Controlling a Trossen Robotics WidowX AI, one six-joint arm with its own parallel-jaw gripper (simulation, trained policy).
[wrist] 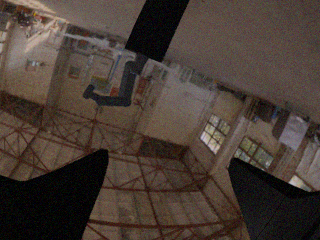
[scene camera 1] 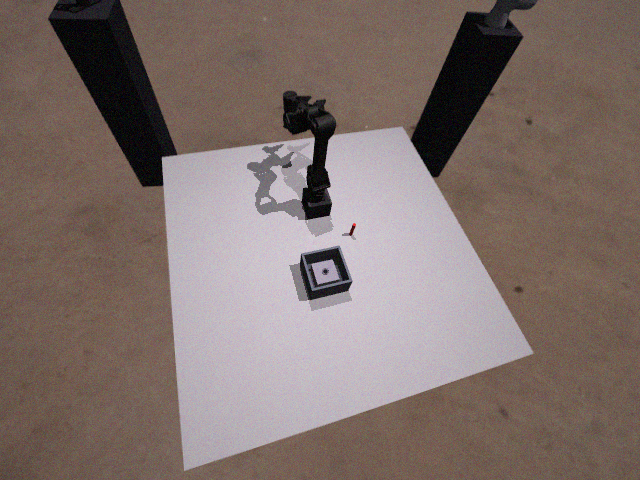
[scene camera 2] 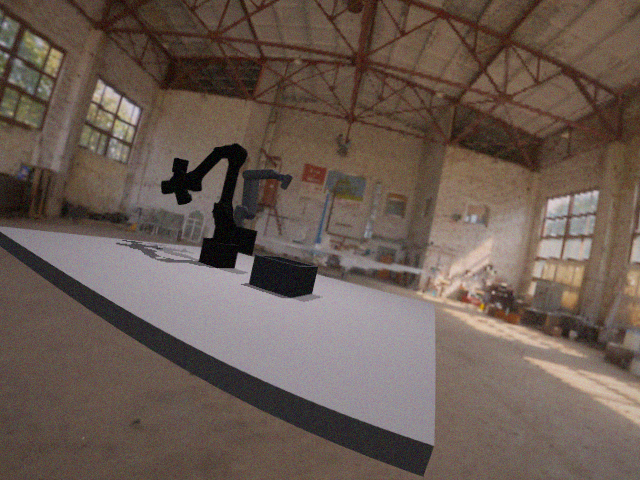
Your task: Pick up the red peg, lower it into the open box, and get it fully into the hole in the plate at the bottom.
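In the wrist view the dark box is out of frame, but you do get the box in scene camera 1 and in scene camera 2. On that box, [scene camera 1: 310,292] and [scene camera 2: 291,278] are the same spot.
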